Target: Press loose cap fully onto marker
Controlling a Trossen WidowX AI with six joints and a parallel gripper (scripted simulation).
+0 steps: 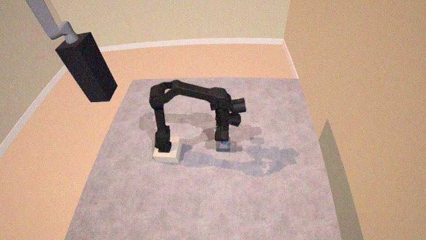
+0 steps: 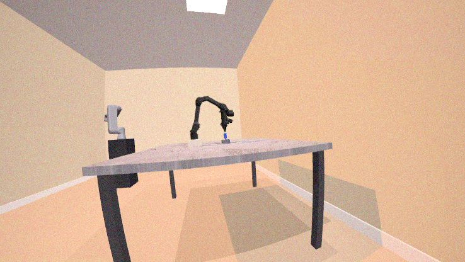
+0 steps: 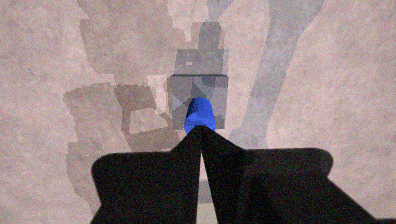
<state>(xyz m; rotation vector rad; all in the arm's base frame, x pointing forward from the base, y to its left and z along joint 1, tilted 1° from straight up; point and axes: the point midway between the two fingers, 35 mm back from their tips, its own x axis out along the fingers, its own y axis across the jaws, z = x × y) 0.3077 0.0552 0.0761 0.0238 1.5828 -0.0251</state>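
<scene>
Right now the blue cap is 40 mm below my gripper tip. The rest, counted from my gripper tip: holder block 100 mm below; then pale ring 70 mm below.
</scene>
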